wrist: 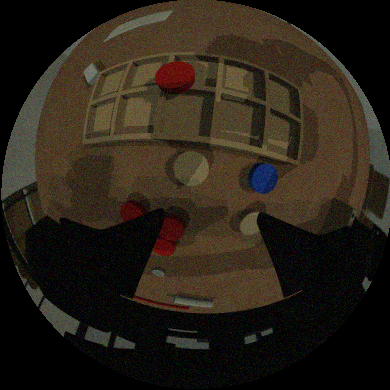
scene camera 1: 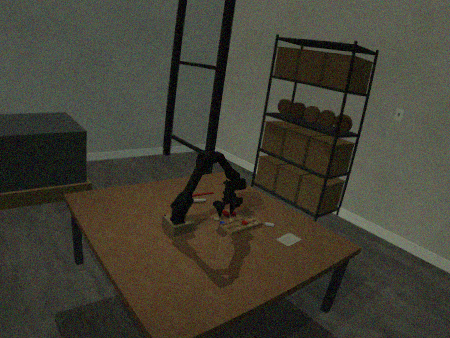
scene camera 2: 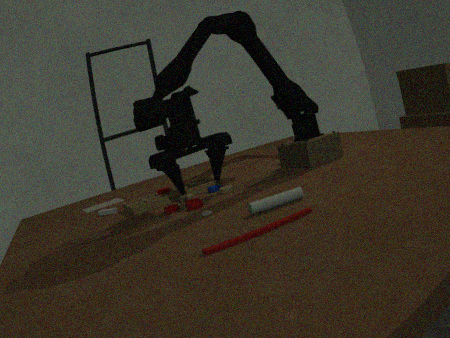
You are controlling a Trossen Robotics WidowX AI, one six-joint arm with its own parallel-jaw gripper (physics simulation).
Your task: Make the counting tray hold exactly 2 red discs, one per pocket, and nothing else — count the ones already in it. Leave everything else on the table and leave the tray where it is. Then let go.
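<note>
The wooden counting tray has two rows of pockets. One red disc shows at its far row, around the middle pocket; the wrist view does not settle how it sits. Beside the tray lie loose red discs: one apart, one close to another. My gripper is open and empty, low over the table beside the tray. In the wrist view its left finger partly covers loose red discs.
A blue disc and two cream discs lie near the tray. A small grey piece, a white cylinder, a red rod, a white block and a white sheet also lie around.
</note>
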